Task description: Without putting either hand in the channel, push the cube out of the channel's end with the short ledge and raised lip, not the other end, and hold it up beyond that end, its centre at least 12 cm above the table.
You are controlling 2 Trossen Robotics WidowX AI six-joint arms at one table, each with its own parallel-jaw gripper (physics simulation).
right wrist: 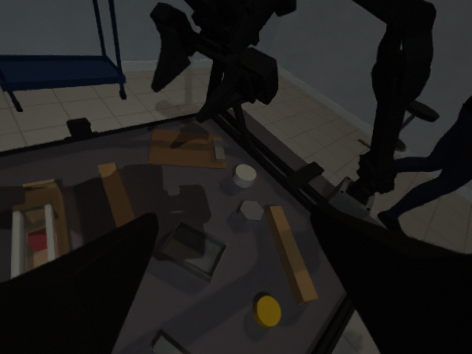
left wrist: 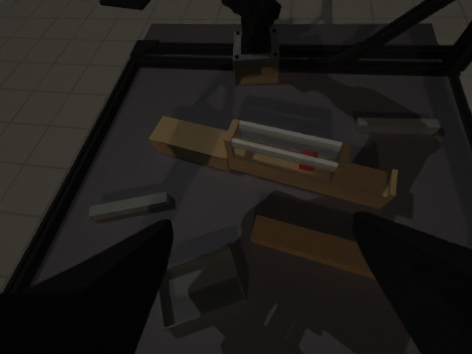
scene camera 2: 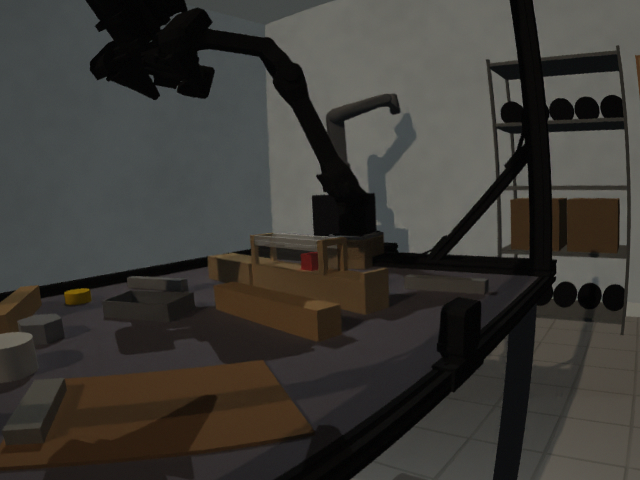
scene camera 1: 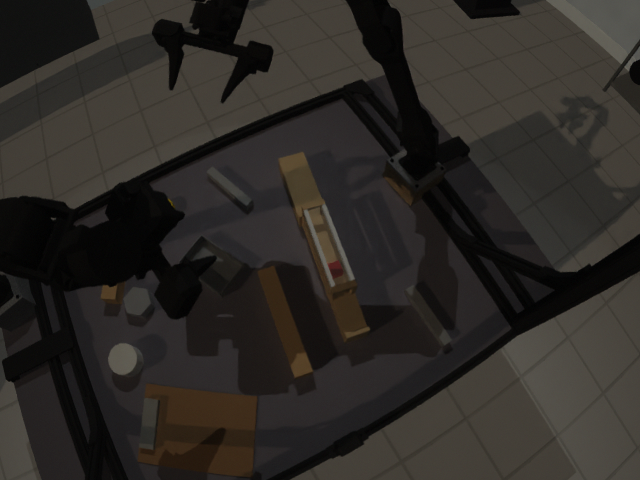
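Observation:
The red cube (scene camera 1: 336, 268) (scene camera 2: 310, 261) (left wrist: 308, 160) (right wrist: 37, 241) sits inside the railed channel (scene camera 1: 318, 248) (scene camera 2: 299, 281) (left wrist: 287, 134) (right wrist: 18, 245), near its end with the short ledge (scene camera 1: 348, 312) and raised lip (scene camera 1: 357, 333) (left wrist: 393, 182). A longer wooden block (scene camera 1: 300, 175) (left wrist: 192, 137) extends from the other end. My left gripper (scene camera 1: 198, 236) (left wrist: 261, 225) (right wrist: 174, 105) is open and empty, above the table's left part in scene camera 1. My right gripper (scene camera 1: 197, 94) (right wrist: 235, 216) is open and empty, raised near the top in scene camera 1. Both are apart from the channel.
An orange bar (scene camera 1: 284, 320) (scene camera 2: 273, 310) lies beside the channel. A grey tray (left wrist: 205, 314), pale bars (scene camera 1: 230, 189) (scene camera 1: 429, 317), a hexagonal block (scene camera 1: 138, 302), a white cylinder (scene camera 1: 124, 360), a yellow disc (right wrist: 267, 311) and an orange board (scene camera 1: 206, 408) lie around the table. Dark rails edge it.

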